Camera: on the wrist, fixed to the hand. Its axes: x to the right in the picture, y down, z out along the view.
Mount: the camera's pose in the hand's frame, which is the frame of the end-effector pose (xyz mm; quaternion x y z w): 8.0 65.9 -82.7 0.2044 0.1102 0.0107 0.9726
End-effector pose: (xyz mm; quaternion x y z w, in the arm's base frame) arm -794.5 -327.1 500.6 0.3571 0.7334 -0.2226 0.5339
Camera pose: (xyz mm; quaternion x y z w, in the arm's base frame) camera -797.3 -223.7 524.0 0.4888 0.7228 -0.3213 0.3678
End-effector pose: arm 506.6 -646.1 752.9 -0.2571 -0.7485 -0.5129 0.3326
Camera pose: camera 568.6 -700.9 819.2 -0.1336 -0.7934 -0.3706 0.4640
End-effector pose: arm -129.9 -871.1 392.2 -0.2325 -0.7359 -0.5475 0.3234
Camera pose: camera -71.2 -931.0 457.1 -0.1076 -0.7895 -0.4043 0.4490
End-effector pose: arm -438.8 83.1 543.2 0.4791 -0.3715 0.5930 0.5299
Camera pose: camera -517.9 153.0 533.4 0.5050 -0.1868 0.7112 0.4521
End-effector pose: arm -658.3 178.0 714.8 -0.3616 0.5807 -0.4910 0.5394
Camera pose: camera -733.5 202.2 644.0 -0.1811 0.5277 -0.6303 0.5398
